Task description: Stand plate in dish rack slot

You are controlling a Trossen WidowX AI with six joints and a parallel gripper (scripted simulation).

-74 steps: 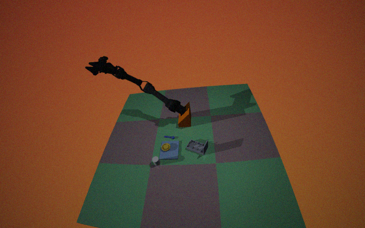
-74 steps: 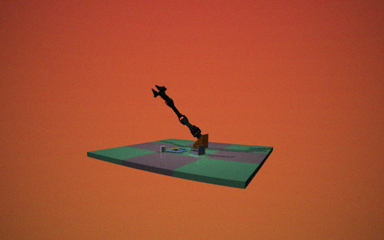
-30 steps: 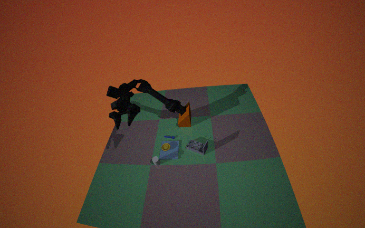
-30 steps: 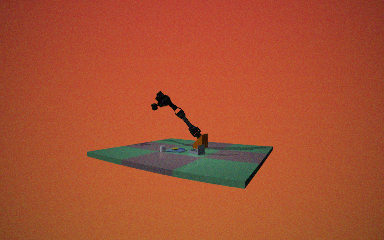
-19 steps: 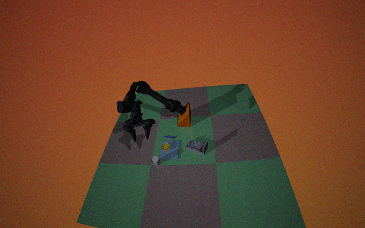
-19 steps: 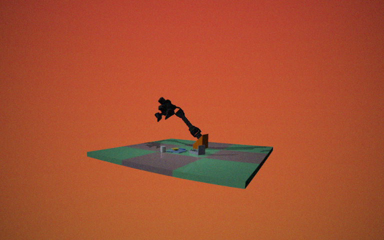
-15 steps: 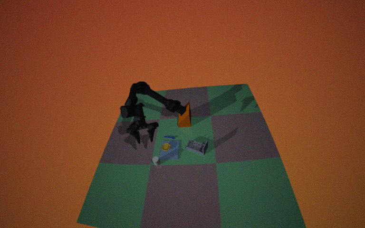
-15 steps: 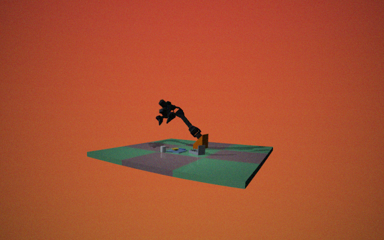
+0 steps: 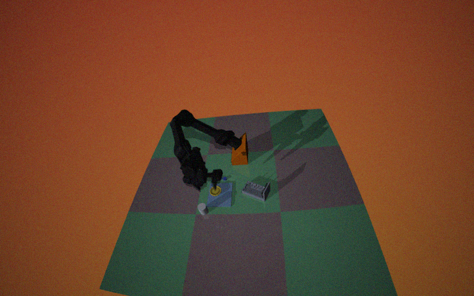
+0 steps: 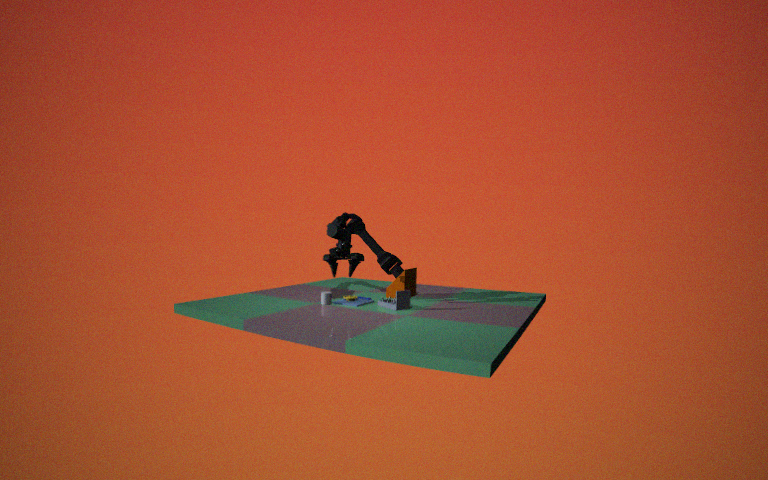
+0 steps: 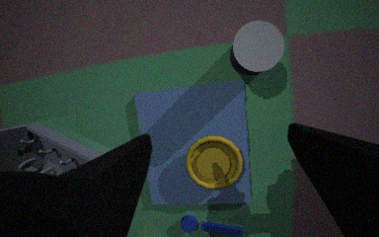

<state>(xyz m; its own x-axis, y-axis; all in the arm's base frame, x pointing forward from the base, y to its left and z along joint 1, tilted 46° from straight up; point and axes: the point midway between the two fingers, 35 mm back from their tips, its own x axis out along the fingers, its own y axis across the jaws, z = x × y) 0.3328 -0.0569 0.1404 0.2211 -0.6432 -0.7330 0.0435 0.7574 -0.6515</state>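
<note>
Right now my gripper tip is 10 cm above the yellow plate, 6 cm past it and 1 cm to the right of it. The rest, counted from my gripper tip: grey-white cup: 9 cm below, 6 cm ahead, 4 cm to the right; blue spoon: 15 cm behind, 11 cm below, 3 cm to the left; blue-grey mat: 11 cm below, 4 cm to the left, 4 cm behind.
</note>
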